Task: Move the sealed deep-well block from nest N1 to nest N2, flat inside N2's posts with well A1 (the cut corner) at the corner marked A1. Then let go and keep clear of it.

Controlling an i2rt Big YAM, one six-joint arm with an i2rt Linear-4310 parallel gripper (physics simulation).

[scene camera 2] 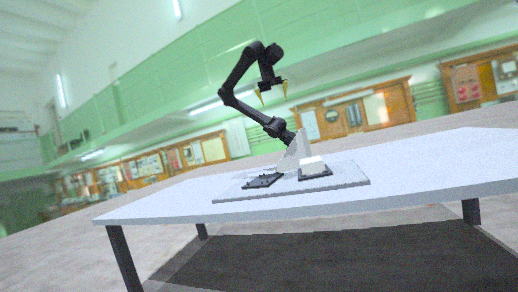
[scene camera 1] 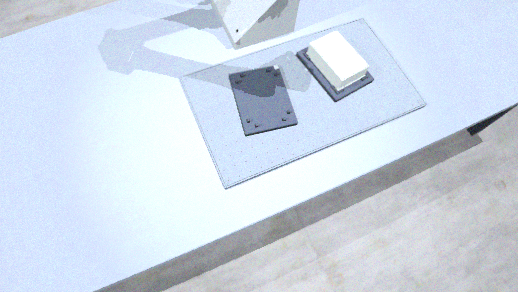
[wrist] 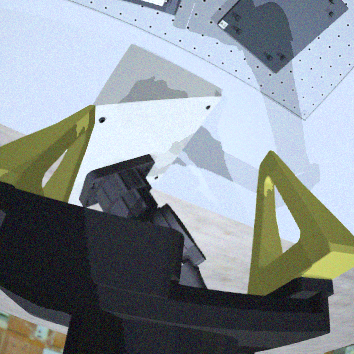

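Pixels of known places: gripper, fingertip midpoint: (scene camera 2: 274,103) (wrist: 181,134); arm's base, origin of the base link: (scene camera 2: 294,141) (wrist: 113,176).
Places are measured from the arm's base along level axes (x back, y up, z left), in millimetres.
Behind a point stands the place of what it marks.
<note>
The white deep-well block (scene camera 1: 340,57) {x -333, y -60, z 85 mm} (scene camera 2: 312,165) {x -386, y -71, z 96 mm} sits on the right-hand dark nest (scene camera 1: 356,87) {x -400, y -102, z 102 mm} (scene camera 2: 315,176) {x -405, y -106, z 99 mm}. Part of it shows at the top edge of the wrist view. Its cut corner cannot be made out. The other dark nest (scene camera 1: 265,107) {x -361, y -102, z -121 mm} (scene camera 2: 262,181) {x -406, y -93, z -94 mm} (wrist: 280,35) {x -300, y -102, z -129 mm}, left of it in scene camera 1, holds no block. It has small dark posts near its corners and a small white tag (scene camera 1: 276,67) {x -272, y -102, z -47 mm} (wrist: 223,23) {x -271, y -102, z -48 mm} at one corner; its writing is too small to read. My gripper (scene camera 2: 274,102) {x -276, y 193, z -6 mm} (wrist: 181,134) {x -276, y 193, z -6 mm} is open and empty, high above the table, apart from the block and both nests.
Both nests stand on a perforated plate (scene camera 1: 330,125) {x -458, y -114, z -3 mm} (scene camera 2: 345,183) {x -503, y -113, z 183 mm} on the white table (scene camera 1: 125,200) {x -426, y -127, z -475 mm} (scene camera 2: 165,205) {x -450, y -127, z -565 mm}. A white angled bracket (scene camera 1: 267,22) {x -166, y -62, z -22 mm} (scene camera 2: 298,150) {x -169, y -33, z 31 mm} (wrist: 145,127) {x -115, y -6, z -11 mm} stands at the arm's base, just behind the plate. The arm's shadow falls across the empty nest.
</note>
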